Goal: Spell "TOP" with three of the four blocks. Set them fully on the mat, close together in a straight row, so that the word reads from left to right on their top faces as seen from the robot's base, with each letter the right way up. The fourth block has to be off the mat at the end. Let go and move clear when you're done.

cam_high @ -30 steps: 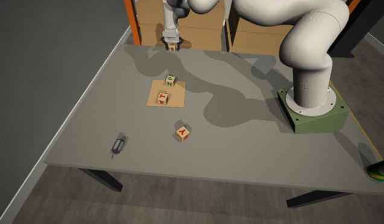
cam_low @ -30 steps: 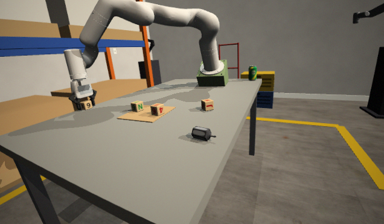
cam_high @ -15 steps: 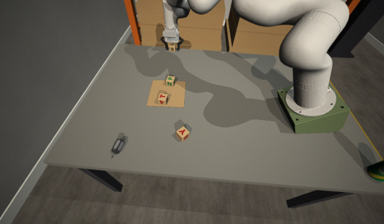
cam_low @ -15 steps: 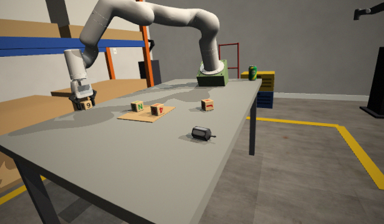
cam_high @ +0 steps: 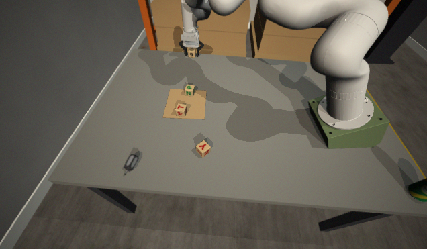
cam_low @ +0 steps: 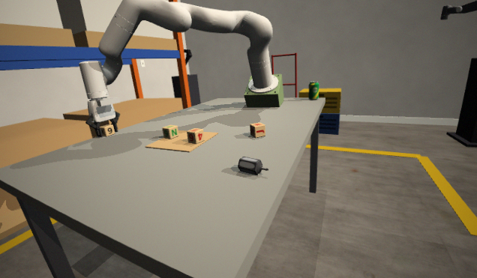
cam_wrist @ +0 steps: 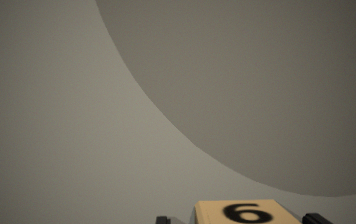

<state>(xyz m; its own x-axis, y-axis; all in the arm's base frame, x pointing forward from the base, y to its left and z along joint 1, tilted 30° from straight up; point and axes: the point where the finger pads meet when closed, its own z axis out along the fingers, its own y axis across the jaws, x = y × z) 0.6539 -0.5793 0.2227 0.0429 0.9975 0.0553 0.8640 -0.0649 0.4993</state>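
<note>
Right now my hand is 43 cm to the right of the tan mat and 2 cm above it. Also, from my hand: dark motor (78 cm to the left, 18 cm ahead); P block (36 cm to the left, 2 cm behind, 1 cm above); green can (92 cm behind, 87 cm to the left, 4 cm above).
</note>
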